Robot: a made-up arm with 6 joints.
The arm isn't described. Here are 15 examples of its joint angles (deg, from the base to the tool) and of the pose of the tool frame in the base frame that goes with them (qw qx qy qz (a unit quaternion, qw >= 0); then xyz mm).
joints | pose
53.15 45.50 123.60 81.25 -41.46 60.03 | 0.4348 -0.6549 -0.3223 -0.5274 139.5 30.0 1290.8
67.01 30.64 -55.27 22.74 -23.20 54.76 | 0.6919 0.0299 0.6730 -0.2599 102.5 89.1 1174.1
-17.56 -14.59 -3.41 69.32 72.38 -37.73 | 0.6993 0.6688 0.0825 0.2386 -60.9 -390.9 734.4
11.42 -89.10 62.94 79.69 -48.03 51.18 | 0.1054 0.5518 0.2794 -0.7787 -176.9 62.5 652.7
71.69 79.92 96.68 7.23 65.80 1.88 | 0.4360 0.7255 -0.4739 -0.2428 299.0 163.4 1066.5
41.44 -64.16 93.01 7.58 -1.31 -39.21 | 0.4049 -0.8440 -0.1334 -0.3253 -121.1 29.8 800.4
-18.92 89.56 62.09 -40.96 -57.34 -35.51 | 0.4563 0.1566 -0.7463 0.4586 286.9 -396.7 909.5
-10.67 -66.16 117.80 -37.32 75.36 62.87 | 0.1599 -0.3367 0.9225 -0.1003 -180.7 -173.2 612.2
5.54 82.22 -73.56 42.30 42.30 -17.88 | 0.4482 0.4388 0.6849 0.3710 382.4 -199.4 1006.0
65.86 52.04 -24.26 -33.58 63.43 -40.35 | 0.6060 -0.2163 0.2329 0.7292 219.4 267.3 1221.5
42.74 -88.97 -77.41 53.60 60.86 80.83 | 0.6356 -0.0853 0.1030 0.7603 -158.9 141.6 726.5
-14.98 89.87 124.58 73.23 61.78 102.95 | 0.2634 -0.5322 0.6836 -0.4243 383.2 -458.9 893.3
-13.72 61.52 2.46 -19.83 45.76 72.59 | 0.3942 -0.4792 0.5240 0.5835 237.5 -356.0 820.4
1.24 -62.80 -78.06 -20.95 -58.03 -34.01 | 0.1378 0.5077 -0.2504 -0.8127 -294.3 -100.3 711.5
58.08 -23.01 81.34 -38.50 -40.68 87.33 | 0.6203 -0.6876 0.0118 -0.3772 -64.0 -18.2 1108.1
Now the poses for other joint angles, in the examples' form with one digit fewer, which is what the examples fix.
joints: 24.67 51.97 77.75 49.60 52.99 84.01
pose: 0.058 -0.488 0.794 -0.356 166 -328 1134
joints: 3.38 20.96 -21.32 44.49 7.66 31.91
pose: 0.683 0.207 0.673 0.193 63 -370 923
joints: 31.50 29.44 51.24 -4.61 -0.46 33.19
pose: 0.655 -0.706 0.255 0.084 138 -160 1128
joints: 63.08 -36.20 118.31 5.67 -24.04 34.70
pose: 0.178 -0.817 -0.133 -0.532 -126 29 1015
